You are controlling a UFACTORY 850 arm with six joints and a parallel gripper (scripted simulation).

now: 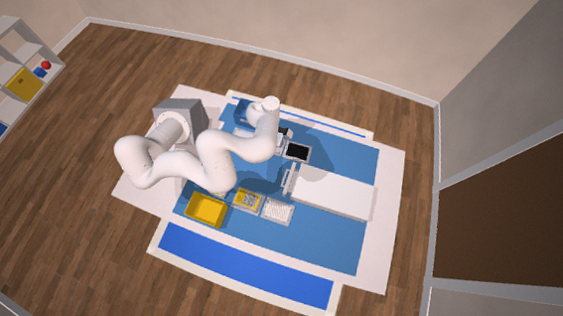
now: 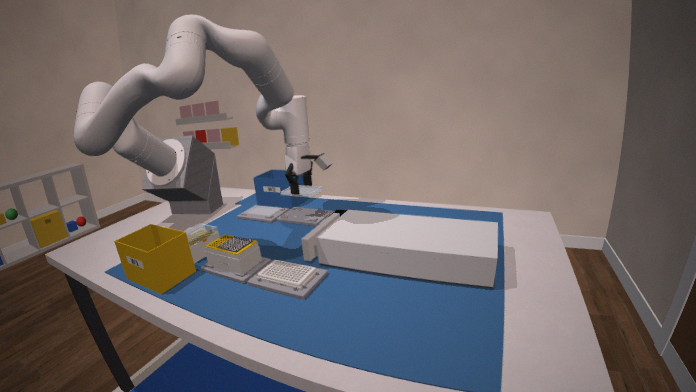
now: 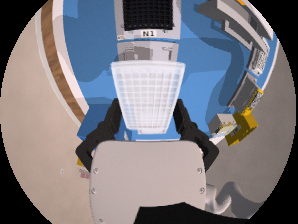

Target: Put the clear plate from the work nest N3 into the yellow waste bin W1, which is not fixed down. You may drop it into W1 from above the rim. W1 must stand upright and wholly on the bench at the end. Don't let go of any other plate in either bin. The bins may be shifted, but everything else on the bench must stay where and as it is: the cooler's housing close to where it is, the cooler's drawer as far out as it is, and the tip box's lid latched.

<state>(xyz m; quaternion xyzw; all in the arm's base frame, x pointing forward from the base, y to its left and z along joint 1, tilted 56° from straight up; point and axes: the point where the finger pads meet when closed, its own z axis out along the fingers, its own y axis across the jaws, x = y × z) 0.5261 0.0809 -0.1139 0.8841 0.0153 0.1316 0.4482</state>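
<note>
Now: hand 24 cm past the yellow bin, 49 cm to the left of it and 8 cm above it. The rest, counted from my hand: black plate: 17 cm ahead, 1 cm to the right, 9 cm below; then white plate: 1 cm below; then blue bin: 17 cm behind, 15 cm to the left, 8 cm below.
</note>
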